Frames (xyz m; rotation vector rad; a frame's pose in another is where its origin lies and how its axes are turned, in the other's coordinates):
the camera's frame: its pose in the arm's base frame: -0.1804 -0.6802 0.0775 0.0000 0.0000 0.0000
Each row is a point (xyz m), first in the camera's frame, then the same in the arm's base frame.
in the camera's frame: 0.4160 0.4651 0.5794
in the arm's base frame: 0.2356 -0.2151 0.6569
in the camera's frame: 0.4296 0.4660 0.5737
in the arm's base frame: 0.2492 -0.2142 0.6512
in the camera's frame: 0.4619 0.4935 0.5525
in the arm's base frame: 0.2815 -0.1867 0.6300
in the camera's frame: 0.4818 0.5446 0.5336
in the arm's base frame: 0.3014 -0.1356 0.6111
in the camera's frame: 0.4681 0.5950 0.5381
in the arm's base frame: 0.2877 -0.0852 0.6156
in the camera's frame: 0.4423 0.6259 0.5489
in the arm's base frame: 0.2619 -0.0543 0.6264
